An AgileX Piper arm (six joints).
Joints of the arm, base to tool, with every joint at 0 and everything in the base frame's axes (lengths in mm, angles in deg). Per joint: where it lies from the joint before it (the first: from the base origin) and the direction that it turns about. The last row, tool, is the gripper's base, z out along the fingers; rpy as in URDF.
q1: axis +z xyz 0 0 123
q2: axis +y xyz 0 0 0
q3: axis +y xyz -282.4 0 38.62
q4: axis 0.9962 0 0.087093 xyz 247.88 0 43.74
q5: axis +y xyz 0 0 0
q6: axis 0.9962 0 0.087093 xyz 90.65 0 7.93
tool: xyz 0 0 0 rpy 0 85.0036 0
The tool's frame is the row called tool.
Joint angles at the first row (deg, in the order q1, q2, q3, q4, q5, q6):
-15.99 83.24 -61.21 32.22 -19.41 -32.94
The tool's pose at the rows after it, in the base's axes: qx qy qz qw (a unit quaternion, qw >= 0); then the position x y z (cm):
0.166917 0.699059 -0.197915 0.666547 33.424 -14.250 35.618
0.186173 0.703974 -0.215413 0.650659 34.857 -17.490 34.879
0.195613 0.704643 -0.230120 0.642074 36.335 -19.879 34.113
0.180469 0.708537 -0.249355 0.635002 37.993 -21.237 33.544
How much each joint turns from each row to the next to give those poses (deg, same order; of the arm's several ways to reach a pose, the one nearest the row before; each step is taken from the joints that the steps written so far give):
-4.82 4.23 -5.34 1.45 2.73 -2.41
-3.88 5.45 -5.19 0.36 1.49 -0.73
-2.16 5.06 -4.81 0.35 0.27 -1.01
-0.64 4.40 -4.65 0.00 0.26 -2.99

